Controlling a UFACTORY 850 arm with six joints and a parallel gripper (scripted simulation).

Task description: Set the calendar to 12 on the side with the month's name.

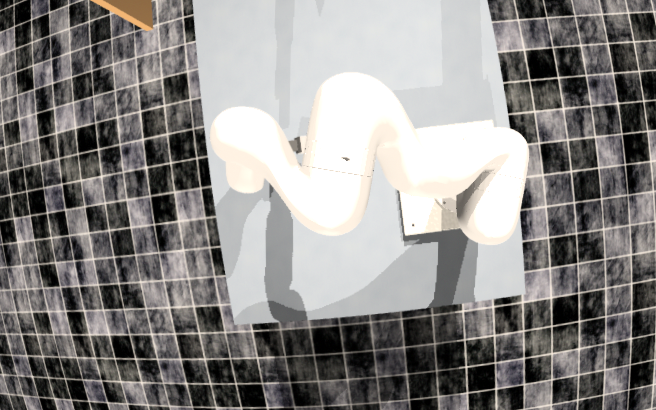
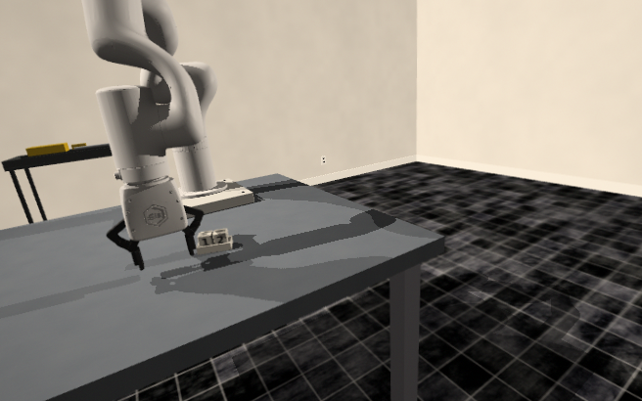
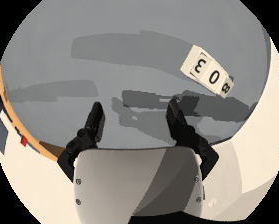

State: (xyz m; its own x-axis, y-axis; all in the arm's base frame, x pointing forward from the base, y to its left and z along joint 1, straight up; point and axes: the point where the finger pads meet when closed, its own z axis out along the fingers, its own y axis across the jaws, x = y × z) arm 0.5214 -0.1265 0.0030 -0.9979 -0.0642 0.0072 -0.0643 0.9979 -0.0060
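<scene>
My gripper is now 100 mm to the right of the calendar tray, 60 mm past it and 30 mm above it.
</scene>
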